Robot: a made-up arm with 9 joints. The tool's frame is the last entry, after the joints.
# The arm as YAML. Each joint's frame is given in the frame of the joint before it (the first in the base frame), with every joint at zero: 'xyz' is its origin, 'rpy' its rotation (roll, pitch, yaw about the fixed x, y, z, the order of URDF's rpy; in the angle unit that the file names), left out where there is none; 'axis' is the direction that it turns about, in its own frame. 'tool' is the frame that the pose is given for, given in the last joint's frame.
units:
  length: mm
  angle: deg
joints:
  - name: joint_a
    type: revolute
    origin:
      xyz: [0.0, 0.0, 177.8]
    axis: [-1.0, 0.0, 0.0]
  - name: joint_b
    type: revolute
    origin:
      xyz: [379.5, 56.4, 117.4]
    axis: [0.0, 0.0, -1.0]
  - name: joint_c
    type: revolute
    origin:
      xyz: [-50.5, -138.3, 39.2]
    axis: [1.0, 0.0, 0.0]
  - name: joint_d
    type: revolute
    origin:
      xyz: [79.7, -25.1, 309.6]
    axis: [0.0, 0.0, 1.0]
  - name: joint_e
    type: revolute
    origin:
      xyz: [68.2, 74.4, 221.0]
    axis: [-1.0, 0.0, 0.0]
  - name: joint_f
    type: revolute
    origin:
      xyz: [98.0, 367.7, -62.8]
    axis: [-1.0, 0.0, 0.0]
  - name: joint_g
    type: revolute
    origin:
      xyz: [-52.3, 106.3, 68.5]
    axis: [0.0, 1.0, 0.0]
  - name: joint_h
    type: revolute
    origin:
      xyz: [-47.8, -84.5, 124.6]
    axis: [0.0, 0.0, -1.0]
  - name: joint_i
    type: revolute
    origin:
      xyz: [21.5, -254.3, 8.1]
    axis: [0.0, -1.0, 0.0]
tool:
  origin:
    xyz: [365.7, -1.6, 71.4]
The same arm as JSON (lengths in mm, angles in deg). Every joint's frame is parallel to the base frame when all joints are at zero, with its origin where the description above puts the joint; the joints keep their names.
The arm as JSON. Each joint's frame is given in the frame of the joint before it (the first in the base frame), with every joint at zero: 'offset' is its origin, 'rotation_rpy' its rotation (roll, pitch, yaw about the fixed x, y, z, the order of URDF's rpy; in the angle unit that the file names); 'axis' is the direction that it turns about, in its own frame. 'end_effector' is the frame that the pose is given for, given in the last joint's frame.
{"length_unit": "mm", "angle_unit": "deg", "chain": [
  {"id": "joint_a", "offset": [0.0, 0.0, 177.8], "rotation_rpy": [0.0, 0.0, 0.0], "axis": [-1.0, 0.0, 0.0]},
  {"id": "joint_b", "offset": [379.5, 56.4, 117.4], "rotation_rpy": [0.0, 0.0, 0.0], "axis": [0.0, 0.0, -1.0]},
  {"id": "joint_c", "offset": [-50.5, -138.3, 39.2], "rotation_rpy": [0.0, 0.0, 0.0], "axis": [1.0, 0.0, 0.0]},
  {"id": "joint_d", "offset": [79.7, -25.1, 309.6], "rotation_rpy": [0.0, 0.0, 0.0], "axis": [0.0, 0.0, 1.0]},
  {"id": "joint_e", "offset": [68.2, 74.4, 221.0], "rotation_rpy": [0.0, 0.0, 0.0], "axis": [-1.0, 0.0, 0.0]},
  {"id": "joint_f", "offset": [98.0, 367.7, -62.8], "rotation_rpy": [0.0, 0.0, 0.0], "axis": [-1.0, 0.0, 0.0]},
  {"id": "joint_g", "offset": [-52.3, 106.3, 68.5], "rotation_rpy": [0.0, 0.0, 0.0], "axis": [0.0, 1.0, 0.0]},
  {"id": "joint_h", "offset": [-47.8, -84.5, 124.6], "rotation_rpy": [0.0, 0.0, 0.0], "axis": [0.0, 0.0, -1.0]},
  {"id": "joint_i", "offset": [21.5, -254.3, 8.1], "rotation_rpy": [0.0, 0.0, 0.0], "axis": [0.0, -1.0, 0.0]}
], "end_effector": {"offset": [365.7, -1.6, 71.4], "rotation_rpy": [0.0, 0.0, 0.0]}}

